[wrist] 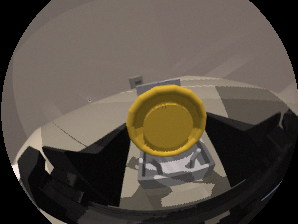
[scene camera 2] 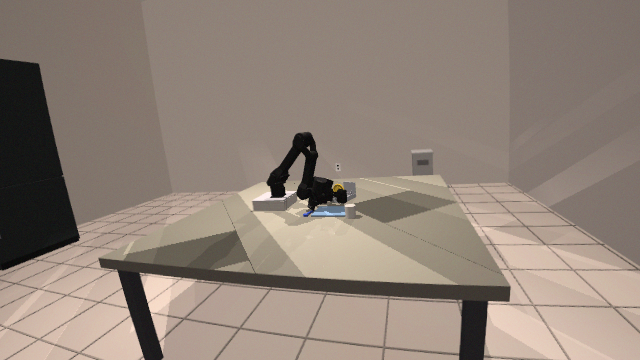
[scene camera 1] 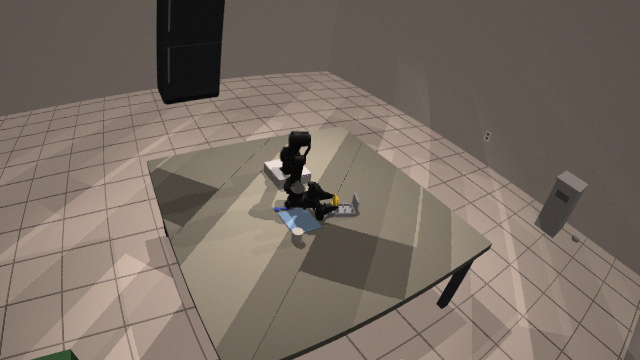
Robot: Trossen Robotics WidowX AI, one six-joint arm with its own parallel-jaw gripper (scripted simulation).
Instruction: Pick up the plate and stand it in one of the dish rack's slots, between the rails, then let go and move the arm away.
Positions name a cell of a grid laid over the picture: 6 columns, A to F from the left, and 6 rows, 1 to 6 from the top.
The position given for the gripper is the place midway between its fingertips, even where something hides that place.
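The gripper (scene camera 1: D4), which the wrist view shows too (wrist: D4), carries a yellow plate (wrist: D4). A grey dish rack (wrist: D5) is also part of the scene.
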